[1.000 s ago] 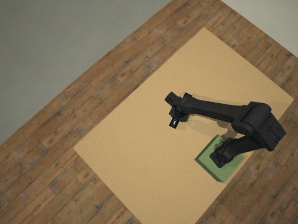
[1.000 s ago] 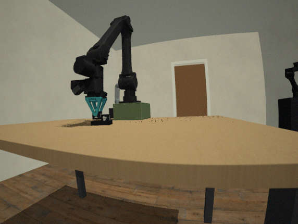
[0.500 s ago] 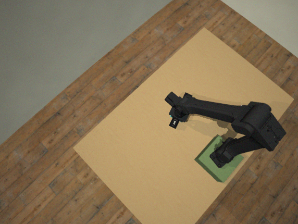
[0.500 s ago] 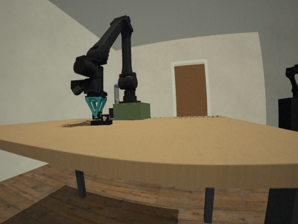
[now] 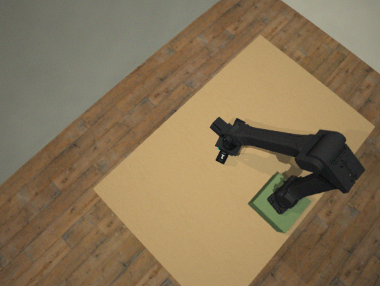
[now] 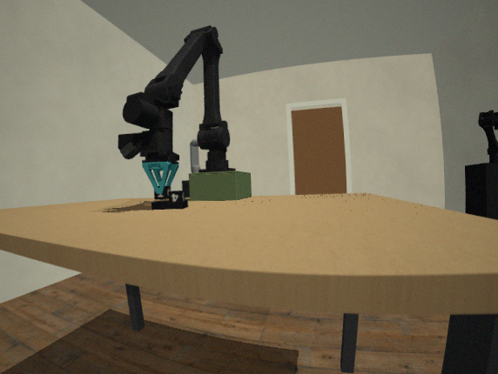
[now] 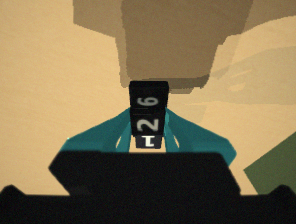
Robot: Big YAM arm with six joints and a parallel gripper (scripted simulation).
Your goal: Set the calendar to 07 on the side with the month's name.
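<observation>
Now: the digit cube 1 cm below my hand. Round my hand: black calendar tray (1 cm behind, 2 cm to the left, 4 cm below).
</observation>
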